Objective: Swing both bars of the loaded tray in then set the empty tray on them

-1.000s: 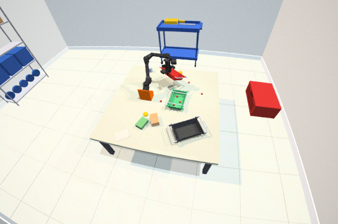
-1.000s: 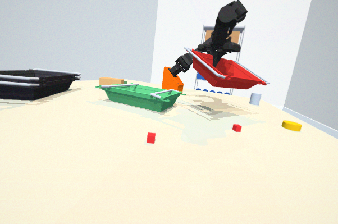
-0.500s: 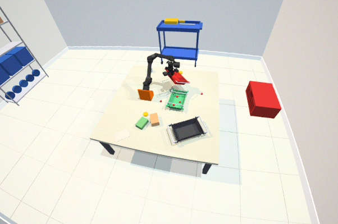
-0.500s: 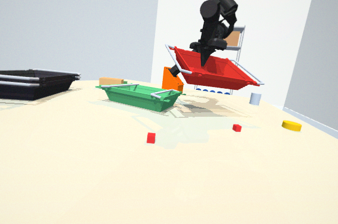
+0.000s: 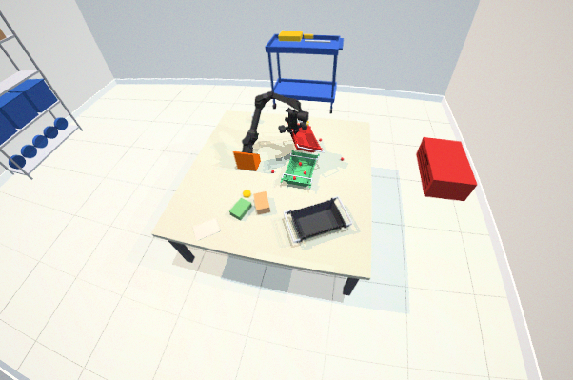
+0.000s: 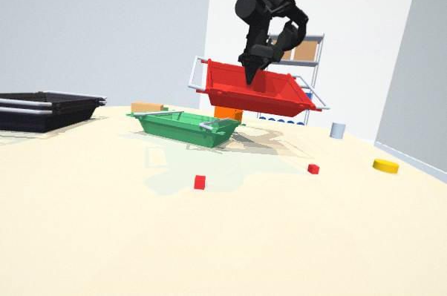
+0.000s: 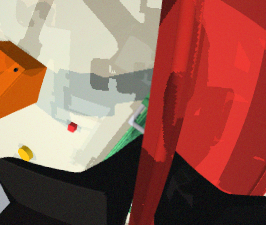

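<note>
Right now the red tray is 7 cm ahead of my gripper tip and 4 cm to the left of it. Also, from my gripper tip: peach block 8 cm behind, 47 cm to the right, 15 cm below; green block 19 cm behind, 53 cm to the right, 16 cm below; pale card 35 cm behind, 71 cm to the right, 18 cm below.
</note>
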